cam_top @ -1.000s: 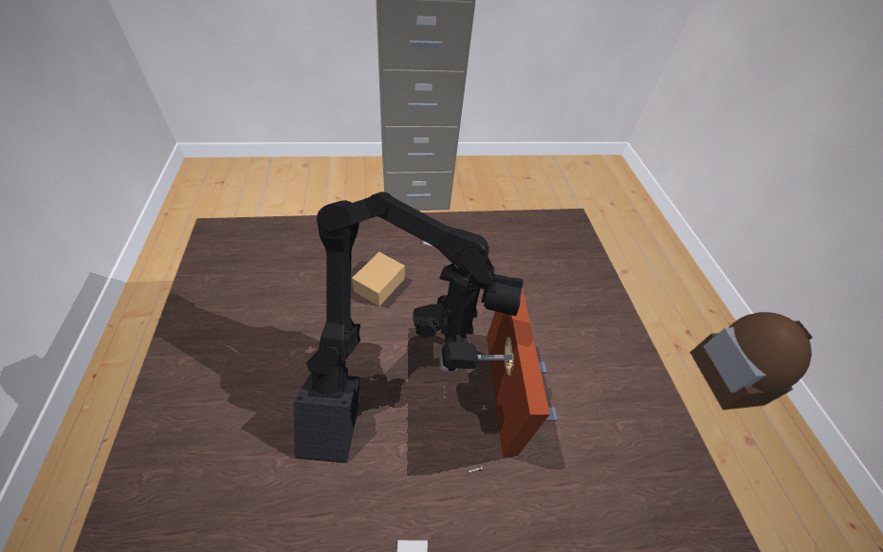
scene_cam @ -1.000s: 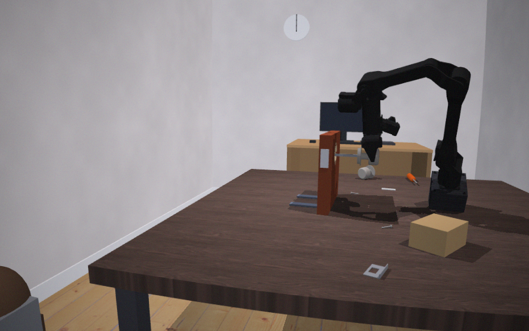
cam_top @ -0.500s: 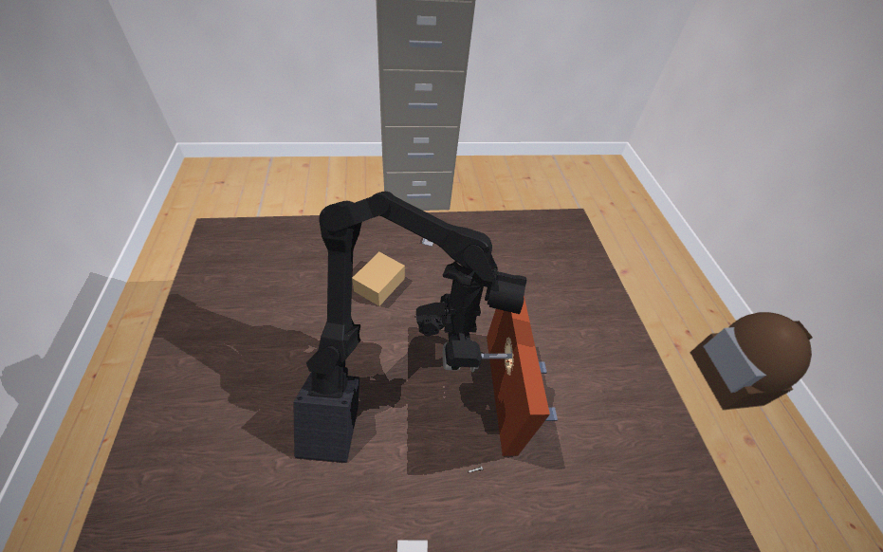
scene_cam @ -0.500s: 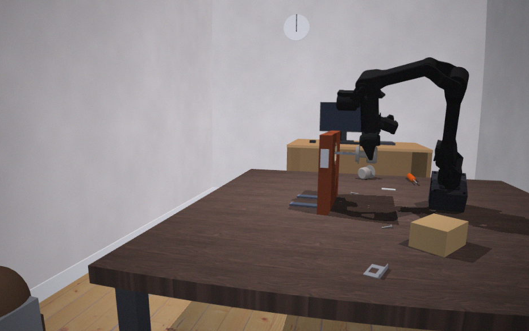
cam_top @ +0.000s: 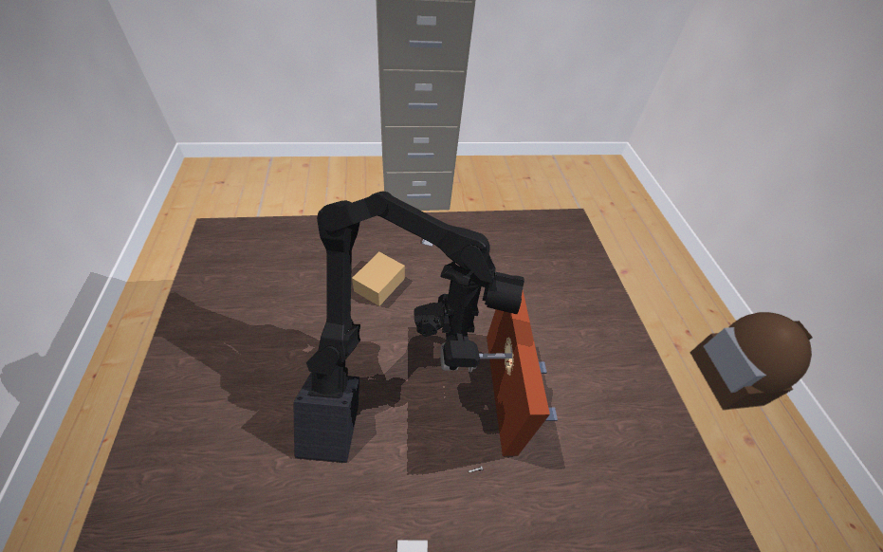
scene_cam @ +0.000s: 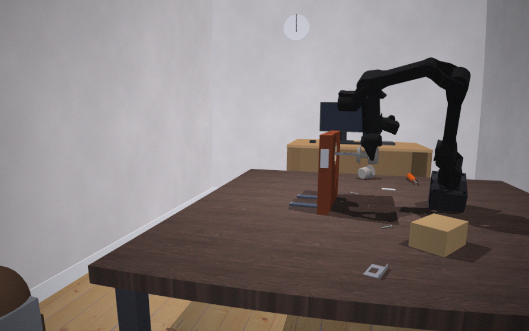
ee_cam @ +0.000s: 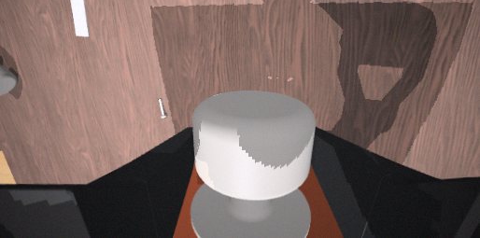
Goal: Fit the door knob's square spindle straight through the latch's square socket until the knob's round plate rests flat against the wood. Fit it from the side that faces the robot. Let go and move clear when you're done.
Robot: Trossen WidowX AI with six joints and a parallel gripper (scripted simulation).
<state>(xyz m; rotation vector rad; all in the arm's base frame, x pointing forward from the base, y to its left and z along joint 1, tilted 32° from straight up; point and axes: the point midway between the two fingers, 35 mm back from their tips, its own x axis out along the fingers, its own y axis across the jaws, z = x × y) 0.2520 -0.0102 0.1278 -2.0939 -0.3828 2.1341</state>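
Now: the wooden door slab 14 cm ahead of my hand and 5 cm below it. The rest, counted from my hand: door knob (4 cm ahead, 3 cm below, 1 cm to the right); white card (33 cm to the right, 20 cm below, 5 cm behind); tan box (30 cm to the left, 20 cm behind, 17 cm below).
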